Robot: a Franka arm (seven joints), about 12 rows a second.
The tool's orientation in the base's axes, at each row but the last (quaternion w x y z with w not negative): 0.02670, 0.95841, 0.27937, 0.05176; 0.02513, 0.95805, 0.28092, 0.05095; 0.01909, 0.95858, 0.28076, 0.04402; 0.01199, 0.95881, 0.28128, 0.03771
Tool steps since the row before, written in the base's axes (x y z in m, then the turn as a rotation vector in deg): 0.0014, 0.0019, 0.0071, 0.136, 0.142, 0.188; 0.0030, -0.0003, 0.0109, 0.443, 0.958, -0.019; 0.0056, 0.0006, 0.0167, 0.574, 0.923, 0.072; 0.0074, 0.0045, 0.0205, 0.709, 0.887, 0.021
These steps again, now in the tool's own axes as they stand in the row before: 0.0028, -0.0003, -0.0069, 0.206, -0.032, -0.174; 0.0033, 0.0027, -0.0105, 0.887, -0.570, 0.050; 0.0062, 0.0035, -0.0161, 0.985, -0.464, -0.028; 0.0100, 0.0011, -0.0199, 1.075, -0.364, 0.034
